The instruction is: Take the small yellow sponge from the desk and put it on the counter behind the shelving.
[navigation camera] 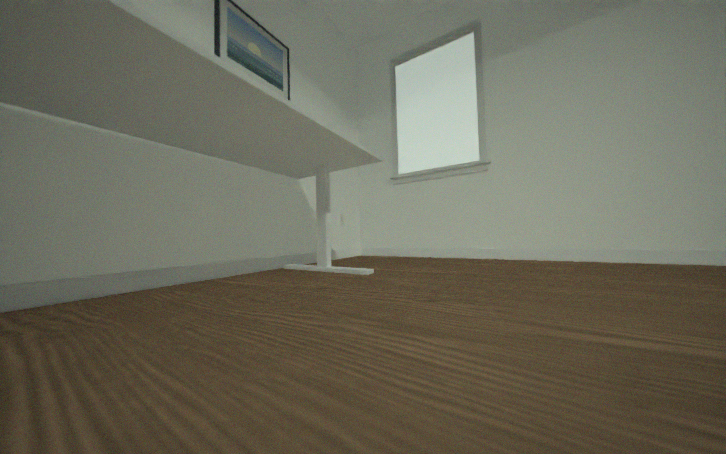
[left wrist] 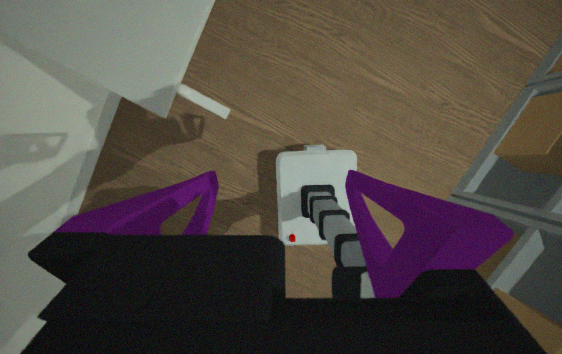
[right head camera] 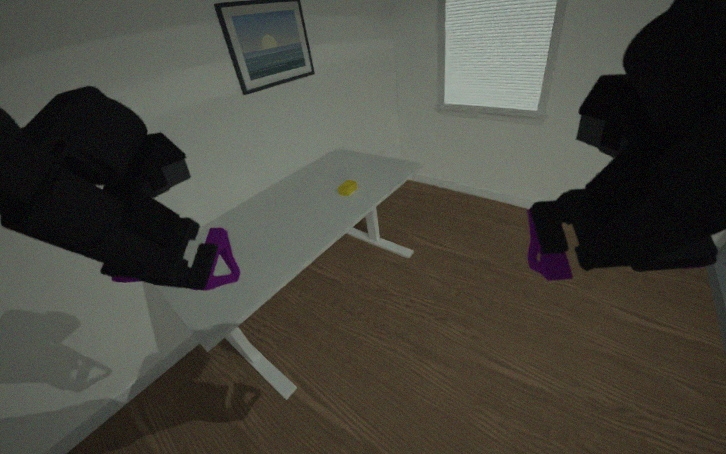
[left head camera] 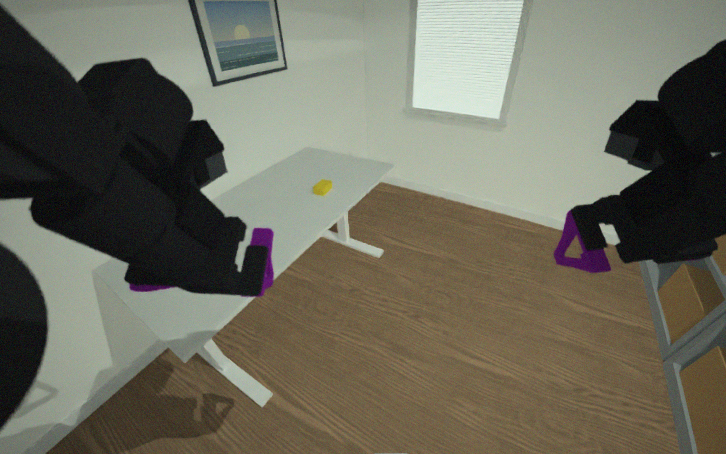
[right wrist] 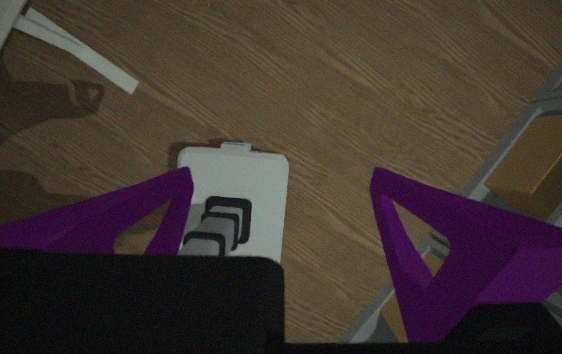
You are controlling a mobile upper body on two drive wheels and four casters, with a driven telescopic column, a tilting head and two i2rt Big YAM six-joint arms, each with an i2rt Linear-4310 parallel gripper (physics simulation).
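Frame: origin at the left arm's base, x right, y back, z down, level; metres.
Seen in the pictures: left gripper, fingertip midpoint: point(left wrist: 281, 177) point(right head camera: 208, 274) point(left head camera: 234, 278); right gripper, fingertip midpoint: point(right head camera: 573, 259) point(left head camera: 589, 255) point(right wrist: 281, 177).
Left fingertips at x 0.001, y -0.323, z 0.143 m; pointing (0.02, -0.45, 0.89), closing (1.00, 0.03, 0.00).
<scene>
A point is followed by its place in that frame.
A small yellow sponge point(left head camera: 322, 187) @(x -0.105, y -1.434, z 0.644 m) point(right head camera: 347, 187) @(x -0.102, y -1.440, z 0.644 m) lies on the far part of the white desk point(left head camera: 289, 214) @(x -0.256, y -1.245, z 0.690 m) point(right head camera: 299, 224) @(x -0.310, y -1.163, z 0.690 m), which runs along the wall at the left. The desk's underside point(navigation camera: 187, 112) shows in the navigation camera. My left gripper point(left wrist: 281, 177) @(x 0.001, y -0.323, z 0.143 m) is open and empty; in the head views it appears in front of the desk's near part, well short of the sponge. My right gripper point(right wrist: 281, 177) @(x 0.444, y -0.345, z 0.137 m) is open and empty, over the floor between the desk and the shelving. Grey shelving point(left head camera: 669, 350) point(left wrist: 515, 102) stands at the right. The counter does not show in these views.
Brown boxes point(left head camera: 682, 299) point(left wrist: 537, 125) @(x 1.665, y -0.438, z 1.193 m) point(right wrist: 525, 155) @(x 1.661, y -0.431, z 1.221 m) sit in the shelving. The desk's feet point(left head camera: 235, 374) point(right head camera: 265, 369) point(navigation camera: 348, 270) stick out over the floor. My white base point(left wrist: 300, 170) @(x 0.119, y -0.203, z 1.150 m) point(right wrist: 265, 175) @(x 0.382, y -0.223, z 1.150 m) shows below the grippers. A picture point(left head camera: 240, 34) @(x -0.529, y -1.842, z -0.104 m) and a window point(left head camera: 465, 58) @(x 0.917, y -2.521, z 0.131 m) are on the walls.
</scene>
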